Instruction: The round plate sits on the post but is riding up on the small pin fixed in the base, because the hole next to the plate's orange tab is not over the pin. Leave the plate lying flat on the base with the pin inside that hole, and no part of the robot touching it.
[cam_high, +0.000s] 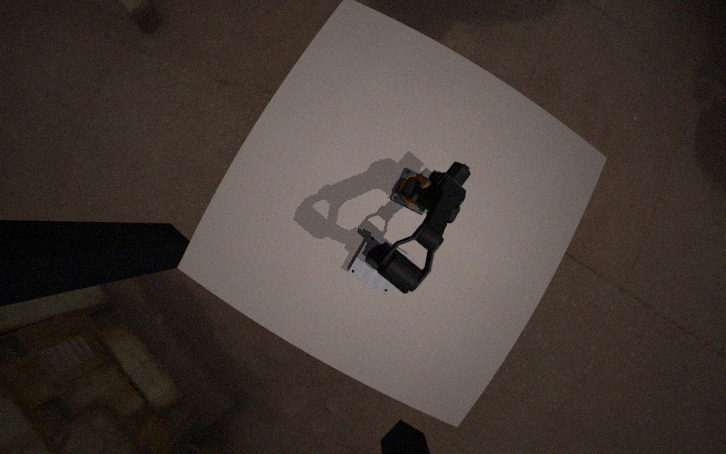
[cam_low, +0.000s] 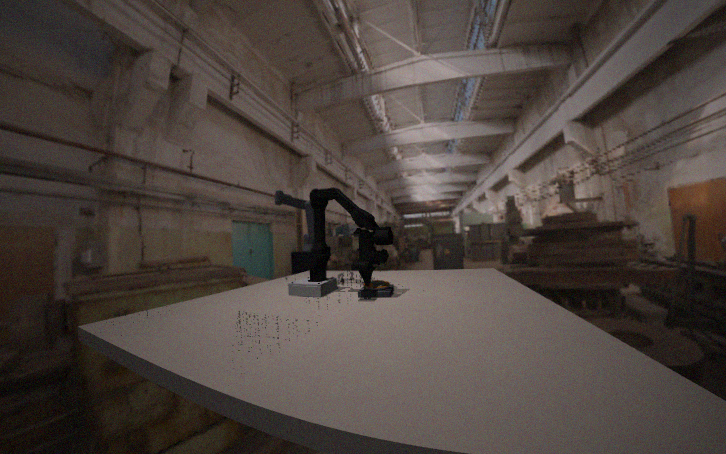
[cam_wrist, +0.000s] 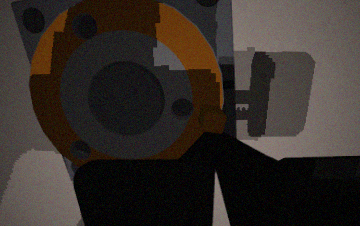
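The plate is 1 cm ahead of my gripper tip and 3 cm to the left of it. From my gripper tip the other things lie so: base (2 cm ahead, 5 cm to the left, 2 cm below).
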